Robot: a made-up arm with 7 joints. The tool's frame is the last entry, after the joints.
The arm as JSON. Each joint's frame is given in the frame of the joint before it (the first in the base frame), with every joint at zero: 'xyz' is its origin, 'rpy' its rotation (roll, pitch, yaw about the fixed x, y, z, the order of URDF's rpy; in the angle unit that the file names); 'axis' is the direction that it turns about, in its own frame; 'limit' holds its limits. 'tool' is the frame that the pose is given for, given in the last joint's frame.
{
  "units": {
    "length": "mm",
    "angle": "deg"
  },
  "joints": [
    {
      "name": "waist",
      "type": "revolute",
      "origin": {
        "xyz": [
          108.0,
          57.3,
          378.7
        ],
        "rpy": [
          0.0,
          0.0,
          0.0
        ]
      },
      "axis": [
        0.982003,
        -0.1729,
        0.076
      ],
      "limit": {
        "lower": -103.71,
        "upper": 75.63
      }
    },
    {
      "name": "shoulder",
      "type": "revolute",
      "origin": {
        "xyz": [
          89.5,
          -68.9,
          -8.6
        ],
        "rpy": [
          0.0,
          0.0,
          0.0
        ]
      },
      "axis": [
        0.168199,
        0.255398,
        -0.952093
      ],
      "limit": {
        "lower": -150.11,
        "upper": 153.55
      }
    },
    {
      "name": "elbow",
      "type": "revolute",
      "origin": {
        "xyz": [
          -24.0,
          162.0,
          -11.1
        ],
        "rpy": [
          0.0,
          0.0,
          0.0
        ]
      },
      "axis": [
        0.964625,
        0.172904,
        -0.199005
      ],
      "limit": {
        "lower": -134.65,
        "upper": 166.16
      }
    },
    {
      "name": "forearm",
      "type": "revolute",
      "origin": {
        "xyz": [
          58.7,
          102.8,
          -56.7
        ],
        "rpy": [
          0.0,
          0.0,
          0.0
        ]
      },
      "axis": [
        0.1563,
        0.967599,
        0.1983
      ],
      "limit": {
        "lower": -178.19,
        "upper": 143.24
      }
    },
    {
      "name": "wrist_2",
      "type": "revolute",
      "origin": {
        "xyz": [
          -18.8,
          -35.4,
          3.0
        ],
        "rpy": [
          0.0,
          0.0,
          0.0
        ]
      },
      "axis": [
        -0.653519,
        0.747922,
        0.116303
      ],
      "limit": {
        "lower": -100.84,
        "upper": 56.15
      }
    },
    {
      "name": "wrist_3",
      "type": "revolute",
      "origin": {
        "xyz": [
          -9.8,
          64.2,
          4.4
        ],
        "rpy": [
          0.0,
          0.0,
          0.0
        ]
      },
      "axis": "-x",
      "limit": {
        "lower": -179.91,
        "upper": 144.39
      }
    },
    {
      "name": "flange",
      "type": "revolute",
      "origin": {
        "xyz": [
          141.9,
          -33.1,
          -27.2
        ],
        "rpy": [
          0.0,
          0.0,
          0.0
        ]
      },
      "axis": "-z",
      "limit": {
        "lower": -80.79,
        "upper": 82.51
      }
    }
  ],
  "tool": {
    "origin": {
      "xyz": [
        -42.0,
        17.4,
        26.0
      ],
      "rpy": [
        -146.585,
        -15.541,
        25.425
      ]
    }
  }
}
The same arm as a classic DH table. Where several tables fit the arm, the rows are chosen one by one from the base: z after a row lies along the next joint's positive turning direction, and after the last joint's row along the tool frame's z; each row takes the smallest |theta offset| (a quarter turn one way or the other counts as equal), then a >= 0, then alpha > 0; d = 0 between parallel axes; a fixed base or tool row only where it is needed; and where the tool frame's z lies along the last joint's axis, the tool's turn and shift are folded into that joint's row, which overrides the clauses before.
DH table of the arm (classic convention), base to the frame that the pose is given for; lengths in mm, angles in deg. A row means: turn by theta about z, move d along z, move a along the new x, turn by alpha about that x. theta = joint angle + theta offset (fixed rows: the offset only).
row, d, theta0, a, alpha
base (fixed), 371.4, 80.01, 75.2, 85.64
waist, 195.8, 16.32, -54.8, 87.21
shoulder, 54.3, -15.7, 156.5, -66.68
elbow, 49.4, -88.33, 63.4, -73.82
forearm, 32.4, -16.55, -10.7, -49.86
wrist_2, 101.4, 3.54, 5.5, -49.19
wrist_3, -187.5, -81.16, -33.1, -90
flange, -25.6, 86.68, -40.9, 36.47
tool (fixed), 33.3, -26.79, 0, 0
Joint limits (deg, base to tool): -103.71..75.63 -150.11..153.55 -134.65..166.16 -178.19..143.24 -100.84..56.15 -179.91..144.39 -80.79..82.51

